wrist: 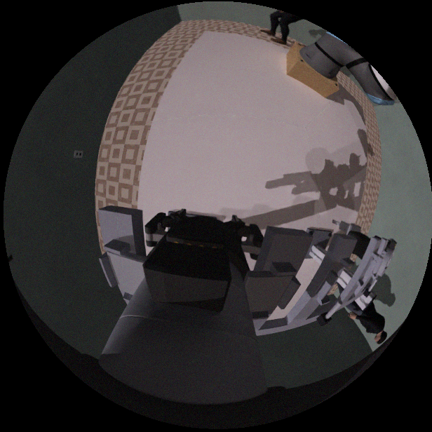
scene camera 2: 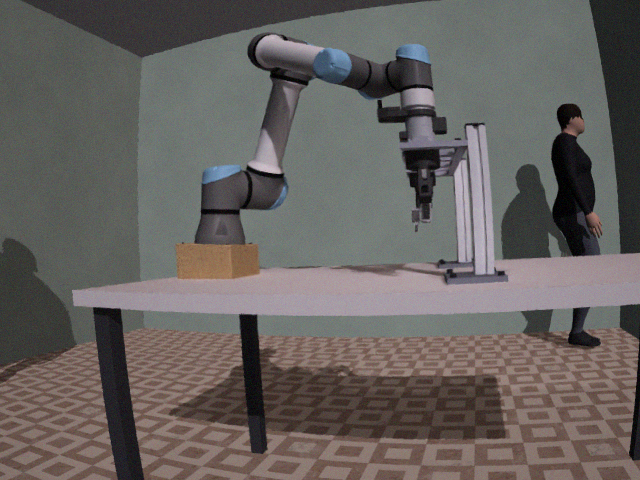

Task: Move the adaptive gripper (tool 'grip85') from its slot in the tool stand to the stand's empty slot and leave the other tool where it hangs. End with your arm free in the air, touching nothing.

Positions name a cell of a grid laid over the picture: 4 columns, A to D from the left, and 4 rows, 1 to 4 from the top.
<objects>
adaptive gripper: wrist C3; scene camera 2 C2
</objects>
